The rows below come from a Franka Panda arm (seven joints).
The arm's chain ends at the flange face. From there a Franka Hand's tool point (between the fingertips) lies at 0.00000 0.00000 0.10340 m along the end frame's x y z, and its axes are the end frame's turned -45 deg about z.
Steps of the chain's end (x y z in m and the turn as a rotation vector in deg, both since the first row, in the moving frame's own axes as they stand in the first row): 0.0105, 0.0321, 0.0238, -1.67, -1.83, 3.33; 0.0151, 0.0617, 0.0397, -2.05, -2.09, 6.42; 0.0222, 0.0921, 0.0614, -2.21, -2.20, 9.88; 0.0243, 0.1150, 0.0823, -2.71, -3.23, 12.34; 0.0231, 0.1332, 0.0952, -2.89, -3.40, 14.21; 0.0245, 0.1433, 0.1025, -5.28, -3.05, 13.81; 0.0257, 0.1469, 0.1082, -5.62, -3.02, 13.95
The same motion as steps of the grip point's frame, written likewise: -0.0197, 0.0298, 0.0237, 0.11, -2.47, 3.33; -0.0382, 0.0540, 0.0396, 0.03, -2.93, 6.42; -0.0550, 0.0804, 0.0612, -0.01, -3.12, 9.88; -0.0716, 0.0970, 0.0820, 0.37, -4.20, 12.34; -0.0857, 0.1089, 0.0949, 0.36, -4.45, 14.21; -0.0949, 0.1202, 0.1019, -1.58, -5.89, 13.81; -0.0970, 0.1240, 0.1076, -1.84, -6.11, 13.95
